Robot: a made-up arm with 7 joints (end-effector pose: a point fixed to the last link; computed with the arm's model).
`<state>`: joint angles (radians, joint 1 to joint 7).
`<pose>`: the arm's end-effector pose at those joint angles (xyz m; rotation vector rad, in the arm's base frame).
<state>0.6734 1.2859 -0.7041 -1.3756 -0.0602 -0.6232 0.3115</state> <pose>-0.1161 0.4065 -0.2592 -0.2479 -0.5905 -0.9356</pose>
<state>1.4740 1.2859 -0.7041 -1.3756 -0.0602 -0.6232 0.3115</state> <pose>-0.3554 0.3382 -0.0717 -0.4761 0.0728 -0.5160</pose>
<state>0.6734 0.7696 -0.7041 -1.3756 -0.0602 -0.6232 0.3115</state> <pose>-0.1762 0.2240 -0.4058 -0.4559 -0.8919 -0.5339</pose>
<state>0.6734 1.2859 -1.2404 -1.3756 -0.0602 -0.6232 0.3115</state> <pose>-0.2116 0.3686 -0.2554 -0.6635 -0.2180 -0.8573</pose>
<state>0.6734 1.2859 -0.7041 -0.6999 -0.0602 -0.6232 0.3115</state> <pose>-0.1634 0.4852 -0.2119 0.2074 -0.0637 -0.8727</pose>
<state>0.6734 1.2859 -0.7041 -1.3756 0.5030 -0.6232 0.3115</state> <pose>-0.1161 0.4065 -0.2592 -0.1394 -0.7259 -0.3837</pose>
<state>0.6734 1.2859 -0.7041 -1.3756 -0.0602 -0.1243 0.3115</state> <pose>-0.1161 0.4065 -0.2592 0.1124 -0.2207 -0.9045</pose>
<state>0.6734 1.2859 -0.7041 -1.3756 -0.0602 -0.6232 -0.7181</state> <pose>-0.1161 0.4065 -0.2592 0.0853 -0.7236 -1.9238</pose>
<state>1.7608 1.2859 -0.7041 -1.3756 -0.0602 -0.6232 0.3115</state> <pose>-0.3927 0.3013 0.0298 -0.5445 0.3063 -0.3534</pose>
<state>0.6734 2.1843 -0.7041 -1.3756 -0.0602 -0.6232 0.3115</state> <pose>0.1144 0.4768 0.0739 0.1515 0.0144 -1.5470</pose>
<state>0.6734 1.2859 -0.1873 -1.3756 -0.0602 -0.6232 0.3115</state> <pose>-0.0378 0.4461 -0.2132 0.1755 -0.9310 -0.9682</pose>
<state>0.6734 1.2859 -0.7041 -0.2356 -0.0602 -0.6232 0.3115</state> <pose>-0.1907 0.5115 -0.1510 0.5099 0.3001 -0.7899</pose>
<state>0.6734 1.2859 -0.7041 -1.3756 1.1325 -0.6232 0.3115</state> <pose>-0.1161 0.4065 -0.2592 -0.0125 -0.8271 0.2416</pose>
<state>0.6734 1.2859 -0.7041 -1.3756 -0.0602 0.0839 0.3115</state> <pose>-0.1161 0.4065 -0.2592 0.2599 -0.0651 -0.8803</pose>
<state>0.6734 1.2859 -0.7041 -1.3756 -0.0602 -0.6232 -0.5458</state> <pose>-0.1161 0.4065 -0.2592 0.0221 -0.7079 -1.7595</pose>
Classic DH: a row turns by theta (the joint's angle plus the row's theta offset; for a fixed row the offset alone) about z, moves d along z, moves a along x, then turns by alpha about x. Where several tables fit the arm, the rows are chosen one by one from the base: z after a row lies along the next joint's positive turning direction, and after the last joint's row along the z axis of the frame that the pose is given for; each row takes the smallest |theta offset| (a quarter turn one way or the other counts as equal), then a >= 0, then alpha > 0; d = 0 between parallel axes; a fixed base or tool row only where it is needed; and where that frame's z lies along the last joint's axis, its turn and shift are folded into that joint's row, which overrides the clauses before.
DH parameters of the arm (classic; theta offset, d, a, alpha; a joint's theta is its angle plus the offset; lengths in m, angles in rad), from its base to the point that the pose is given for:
base (fixed): 0 0 0 -1.2217
joint 1: 1.5708 0 0 1.5708
joint 2: 1.2217 0 0 -1.5708
joint 3: -1.5708 -0.408 0.0458 -1.5708
joint 4: 0 0 -0.0187 1.5708
joint 5: 0 -0.1547 0 -1.5708
joint 6: 0 0 0 1.5708
joint 7: 0 0 0 0

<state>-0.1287 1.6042 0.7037 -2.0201 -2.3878 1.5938 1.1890</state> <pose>0.1451 0.3468 0.1546 -1.3883 1.1065 -0.3017</pose>
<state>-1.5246 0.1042 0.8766 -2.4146 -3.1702 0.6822 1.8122</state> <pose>0.3305 0.0141 0.0997 -1.4999 1.3509 -1.4810</pose>
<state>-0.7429 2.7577 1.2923 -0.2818 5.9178 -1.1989 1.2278</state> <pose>-0.2989 0.1845 0.4441 -1.1766 2.2154 1.0842</pose>
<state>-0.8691 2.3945 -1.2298 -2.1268 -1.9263 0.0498 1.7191</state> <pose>0.0407 0.3455 0.1763 1.2988 -0.6166 -1.9338</pose>
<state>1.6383 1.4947 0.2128 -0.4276 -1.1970 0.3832 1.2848</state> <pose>-0.2173 0.5101 0.1044 1.4823 1.0571 -0.8625</pose>
